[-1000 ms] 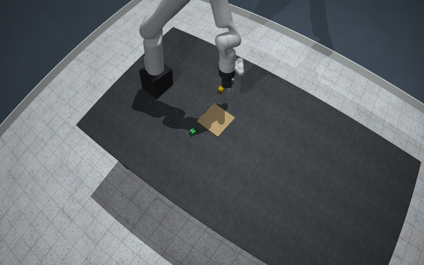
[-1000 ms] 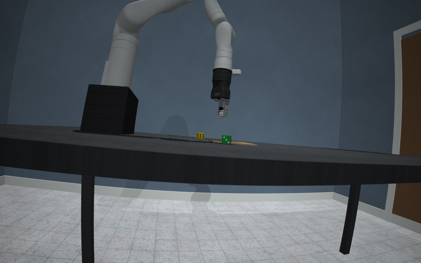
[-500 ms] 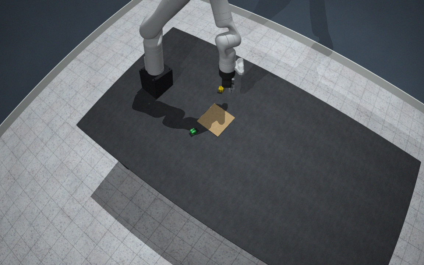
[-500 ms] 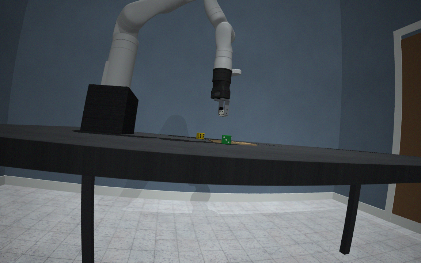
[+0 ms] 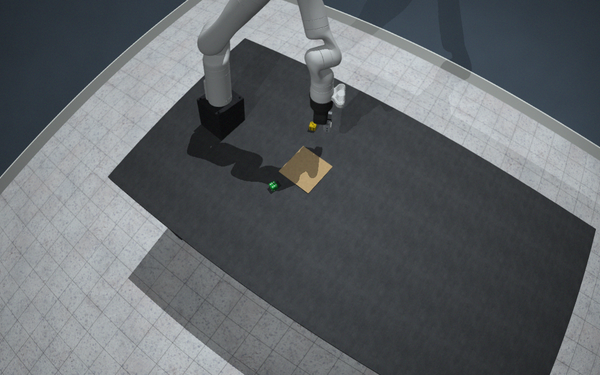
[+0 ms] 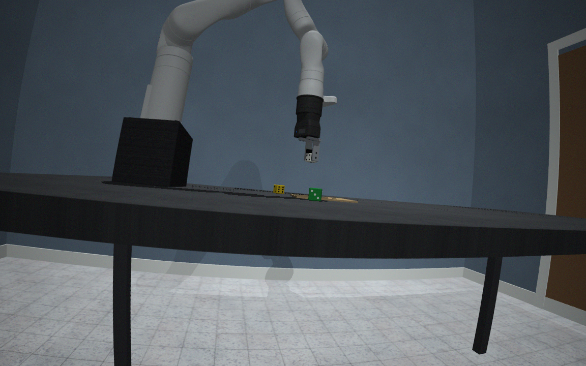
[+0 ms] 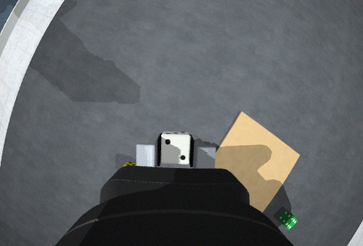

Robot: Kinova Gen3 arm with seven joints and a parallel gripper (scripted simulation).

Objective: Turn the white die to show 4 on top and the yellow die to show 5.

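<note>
Right now the yellow die is 110 mm below my hand, 80 mm behind it and 40 mm to the left of it. Also, from my hand: green die: 260 mm to the right, 110 mm below, 80 mm behind; then white die: 10 mm below; then tan mat: 140 mm to the right, 120 mm below, 20 mm behind.
</note>
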